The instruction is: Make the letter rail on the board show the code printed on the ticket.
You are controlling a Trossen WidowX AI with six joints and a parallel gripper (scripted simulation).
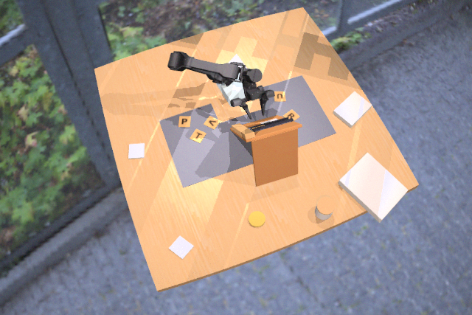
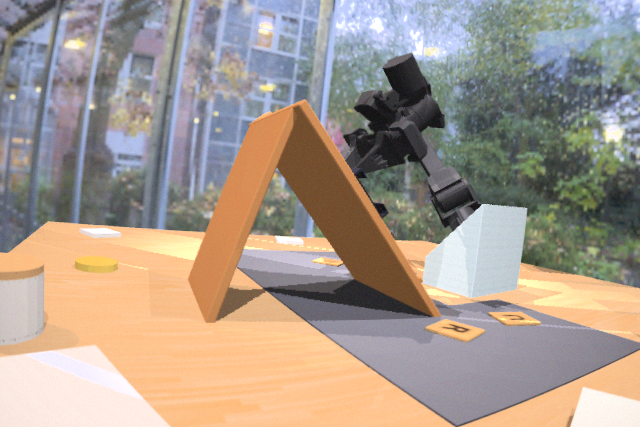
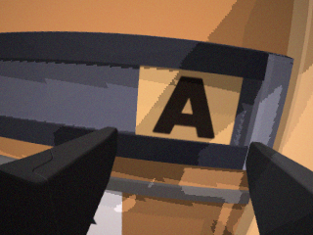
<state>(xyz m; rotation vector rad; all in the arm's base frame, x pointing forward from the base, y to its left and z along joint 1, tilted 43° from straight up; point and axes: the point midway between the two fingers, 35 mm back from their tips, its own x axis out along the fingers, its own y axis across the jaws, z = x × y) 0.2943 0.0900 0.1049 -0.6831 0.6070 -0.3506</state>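
Right now the t tile is 14 cm behind my gripper tip, 23 cm to the right of it and 19 cm below it. The rest, counted from my gripper tip: white ticket 2 cm behind, 8 cm to the left, 11 cm below; then grey mat 12 cm behind, 19 cm below.
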